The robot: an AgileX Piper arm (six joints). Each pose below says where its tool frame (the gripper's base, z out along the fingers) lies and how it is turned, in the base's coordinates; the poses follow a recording.
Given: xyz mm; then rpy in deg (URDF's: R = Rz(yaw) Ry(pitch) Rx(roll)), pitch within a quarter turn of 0, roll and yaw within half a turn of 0.
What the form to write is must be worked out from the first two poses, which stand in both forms.
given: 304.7 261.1 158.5 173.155 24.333 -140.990
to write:
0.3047 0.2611 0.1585
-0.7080 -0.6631 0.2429
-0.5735 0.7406 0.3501
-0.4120 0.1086 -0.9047

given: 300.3 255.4 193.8 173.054 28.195 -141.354
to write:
0.3003 0.2554 0.1938
-0.6883 -0.6645 0.2908
-0.5504 0.7396 0.3873
-0.4725 0.1066 -0.8749

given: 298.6 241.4 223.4 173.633 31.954 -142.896
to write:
0.2986 0.2414 0.2234
-0.6767 -0.6464 0.3526
-0.5119 0.7572 0.4057
-0.5292 0.0941 -0.8432

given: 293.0 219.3 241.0 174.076 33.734 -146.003
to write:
0.2930 0.2193 0.2410
-0.6895 -0.6037 0.4002
-0.4650 0.7926 0.3944
-0.5553 0.0858 -0.8272

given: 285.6 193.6 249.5 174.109 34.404 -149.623
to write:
0.2856 0.1936 0.2495
-0.7118 -0.5530 0.4330
-0.4172 0.8288 0.3728
-0.5650 0.0847 -0.8207

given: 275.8 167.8 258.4 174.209 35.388 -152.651
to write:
0.2758 0.1678 0.2584
-0.7241 -0.5090 0.4654
-0.3745 0.8568 0.3543
-0.5791 0.0823 -0.8111

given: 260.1 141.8 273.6 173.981 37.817 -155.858
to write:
0.2601 0.1418 0.2736
-0.7209 -0.4654 0.5135
-0.3231 0.8812 0.3451
-0.6131 0.0828 -0.7856

